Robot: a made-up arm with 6 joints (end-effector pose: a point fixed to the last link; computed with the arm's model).
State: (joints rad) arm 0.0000 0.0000 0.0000 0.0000 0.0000 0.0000
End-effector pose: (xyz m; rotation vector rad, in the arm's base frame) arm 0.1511 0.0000 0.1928 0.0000 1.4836 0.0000
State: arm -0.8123 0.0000 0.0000 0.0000 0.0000 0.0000
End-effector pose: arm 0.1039 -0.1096 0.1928 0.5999 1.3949 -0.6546
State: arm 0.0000 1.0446 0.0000 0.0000 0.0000 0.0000
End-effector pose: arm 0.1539 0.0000 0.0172 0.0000 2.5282 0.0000
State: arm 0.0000 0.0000 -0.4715 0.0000 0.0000 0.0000
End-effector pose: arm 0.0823 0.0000 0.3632 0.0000 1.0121 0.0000
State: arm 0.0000 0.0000 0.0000 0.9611 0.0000 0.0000
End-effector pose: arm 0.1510 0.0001 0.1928 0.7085 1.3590 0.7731
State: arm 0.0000 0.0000 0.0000 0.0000 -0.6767 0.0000
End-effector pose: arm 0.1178 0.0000 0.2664 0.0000 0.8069 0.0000
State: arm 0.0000 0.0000 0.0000 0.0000 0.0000 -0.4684
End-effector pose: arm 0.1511 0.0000 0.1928 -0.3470 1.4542 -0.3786
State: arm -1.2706 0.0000 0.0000 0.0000 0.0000 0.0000
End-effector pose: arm 0.0447 -0.1443 0.1928 0.9320 1.2641 -1.0170
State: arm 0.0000 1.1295 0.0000 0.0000 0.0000 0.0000
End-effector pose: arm 0.1462 0.0000 0.0045 0.0000 2.6131 0.0000
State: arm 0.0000 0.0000 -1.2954 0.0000 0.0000 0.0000
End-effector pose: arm -0.1878 0.0000 0.5251 0.0000 0.1882 0.0000
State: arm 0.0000 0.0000 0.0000 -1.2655 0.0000 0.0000
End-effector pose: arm 0.1510 -0.0001 0.1929 -0.9283 1.2659 -1.0130
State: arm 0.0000 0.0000 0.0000 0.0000 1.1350 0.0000
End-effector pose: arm 0.0905 0.0000 0.0768 0.0000 2.6186 0.0000
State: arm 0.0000 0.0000 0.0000 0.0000 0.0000 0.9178
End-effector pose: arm 0.1511 0.0000 0.1928 0.6769 1.3701 0.7387
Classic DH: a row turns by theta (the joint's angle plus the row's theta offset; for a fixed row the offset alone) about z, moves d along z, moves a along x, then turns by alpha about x. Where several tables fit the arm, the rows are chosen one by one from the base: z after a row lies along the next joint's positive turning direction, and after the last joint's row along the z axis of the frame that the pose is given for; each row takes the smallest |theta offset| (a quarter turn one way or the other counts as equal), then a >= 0, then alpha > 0; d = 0 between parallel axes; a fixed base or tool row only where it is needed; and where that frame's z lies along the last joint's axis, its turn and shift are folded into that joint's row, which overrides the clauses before.
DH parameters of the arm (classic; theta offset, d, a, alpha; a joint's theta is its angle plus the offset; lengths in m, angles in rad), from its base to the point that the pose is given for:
joint 1: 0 0.1025 0 -1.5708
joint 2: 0.1357 0 -0.2402 0
joint 3: 1.3479 0 -0.0238 1.5708
joint 4: 0 0.2709 0 -1.5708
joint 5: 0 0 0.0001 1.5708
joint 6: 0 0.1217 0 0

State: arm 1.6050 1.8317 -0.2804 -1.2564 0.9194 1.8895
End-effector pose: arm 0.0878 0.1264 -0.0192 -1.0449 2.1037 -0.6876
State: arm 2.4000 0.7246 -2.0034 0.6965 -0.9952 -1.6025
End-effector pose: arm 0.1829 -0.0787 0.6355 0.5556 0.7292 1.3336
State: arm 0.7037 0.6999 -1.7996 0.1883 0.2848 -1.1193
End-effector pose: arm -0.0093 0.0005 0.6364 -0.5213 0.4160 -0.2085
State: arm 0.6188 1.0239 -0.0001 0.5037 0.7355 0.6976
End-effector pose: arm 0.0418 0.0782 0.0035 -0.6691 -2.7778 -0.2744
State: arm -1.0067 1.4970 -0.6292 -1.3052 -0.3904 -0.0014
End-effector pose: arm 0.2048 -0.2403 0.0979 -0.5327 2.2639 -0.8352
